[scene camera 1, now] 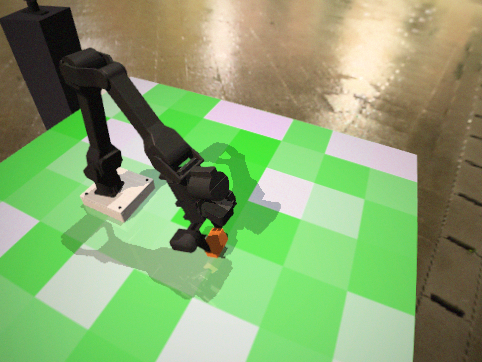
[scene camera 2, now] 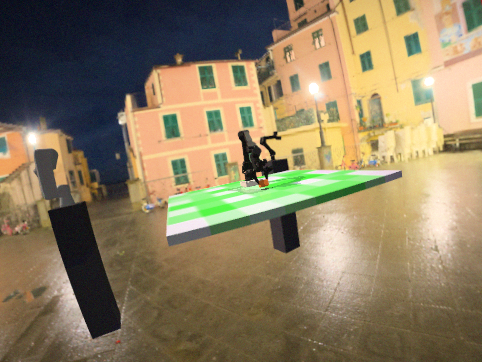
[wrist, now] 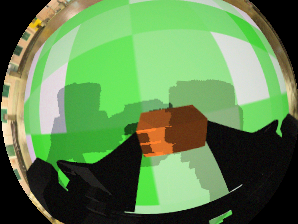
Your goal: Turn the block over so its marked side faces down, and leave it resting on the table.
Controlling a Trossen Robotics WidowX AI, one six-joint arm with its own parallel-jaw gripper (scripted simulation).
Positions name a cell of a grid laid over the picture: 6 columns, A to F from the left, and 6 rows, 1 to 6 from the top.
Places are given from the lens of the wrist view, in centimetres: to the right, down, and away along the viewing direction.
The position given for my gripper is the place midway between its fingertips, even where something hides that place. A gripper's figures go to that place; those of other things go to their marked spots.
my gripper (wrist: D4): 2, 2, 10
block (wrist: D4): 1, 2, 8
